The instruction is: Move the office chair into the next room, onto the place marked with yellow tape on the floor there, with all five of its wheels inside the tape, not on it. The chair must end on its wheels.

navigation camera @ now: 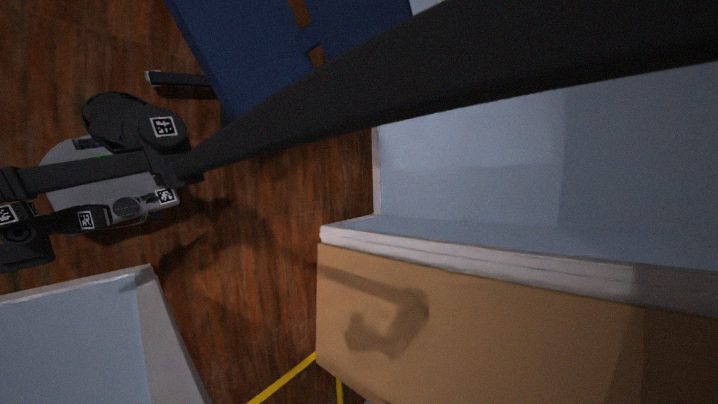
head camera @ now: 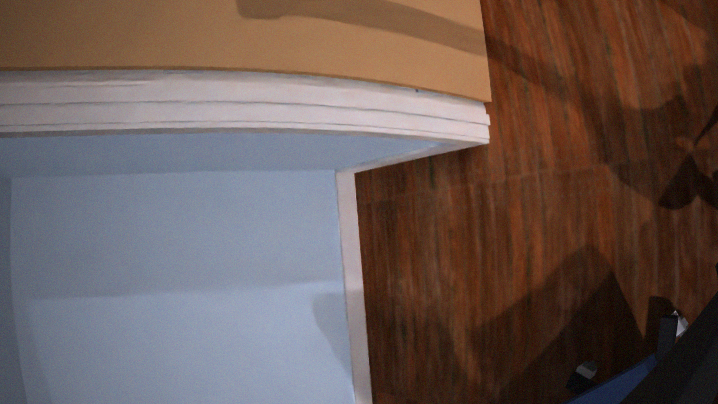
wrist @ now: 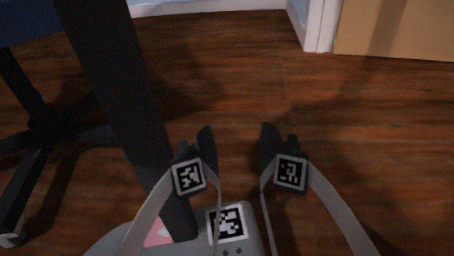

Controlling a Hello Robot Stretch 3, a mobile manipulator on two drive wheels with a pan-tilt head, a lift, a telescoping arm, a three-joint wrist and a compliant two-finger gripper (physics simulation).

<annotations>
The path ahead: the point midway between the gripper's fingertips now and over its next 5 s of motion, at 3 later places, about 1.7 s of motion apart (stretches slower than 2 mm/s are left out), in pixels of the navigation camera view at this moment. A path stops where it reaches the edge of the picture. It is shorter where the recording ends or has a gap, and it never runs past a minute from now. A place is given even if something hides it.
The gripper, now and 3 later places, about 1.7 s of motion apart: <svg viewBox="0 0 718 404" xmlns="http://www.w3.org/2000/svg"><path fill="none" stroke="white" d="M161 205L144 165L125 113L112 88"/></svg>
</annotations>
